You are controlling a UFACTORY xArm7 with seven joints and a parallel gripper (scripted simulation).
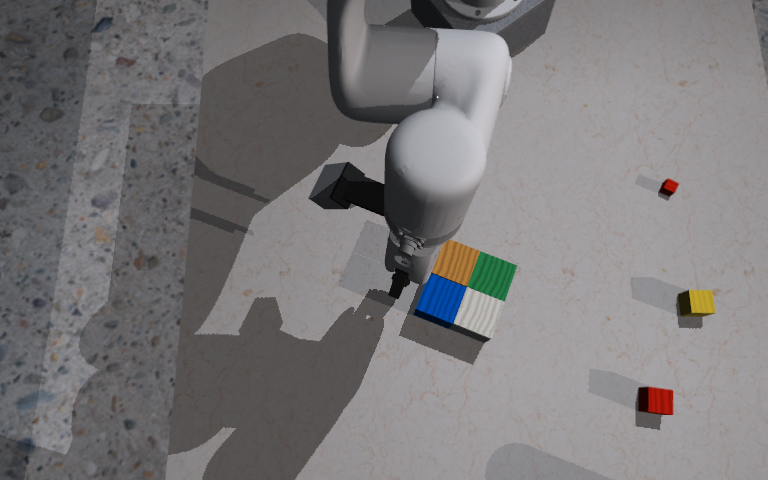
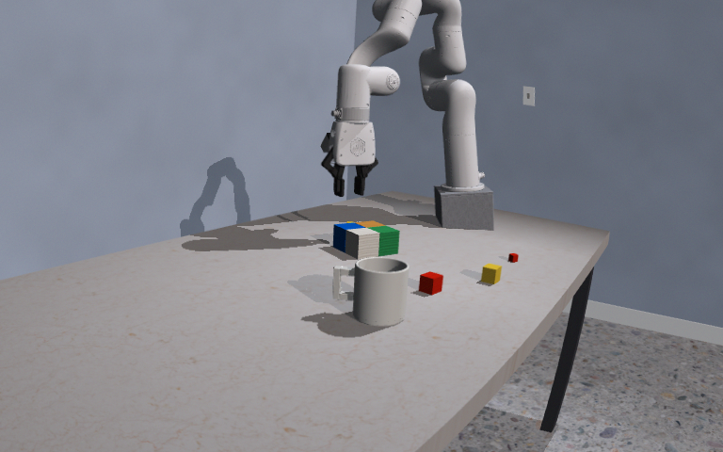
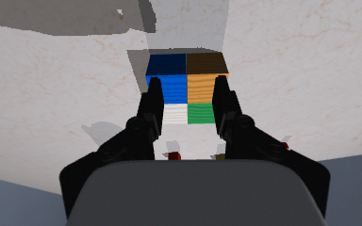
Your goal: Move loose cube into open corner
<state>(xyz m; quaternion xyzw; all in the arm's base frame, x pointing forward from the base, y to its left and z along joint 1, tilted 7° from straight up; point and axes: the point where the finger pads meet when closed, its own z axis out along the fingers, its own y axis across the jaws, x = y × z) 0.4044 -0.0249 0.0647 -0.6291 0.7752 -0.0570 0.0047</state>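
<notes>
Right now the white cube is 50 mm ahead of my hand, 90 mm to the left of it and 100 mm below it. Also, from my hand: small yellow cube: 100 mm behind, 90 mm to the right, 120 mm below; red cube: 110 mm ahead, 340 mm to the left, 110 mm below.
</notes>
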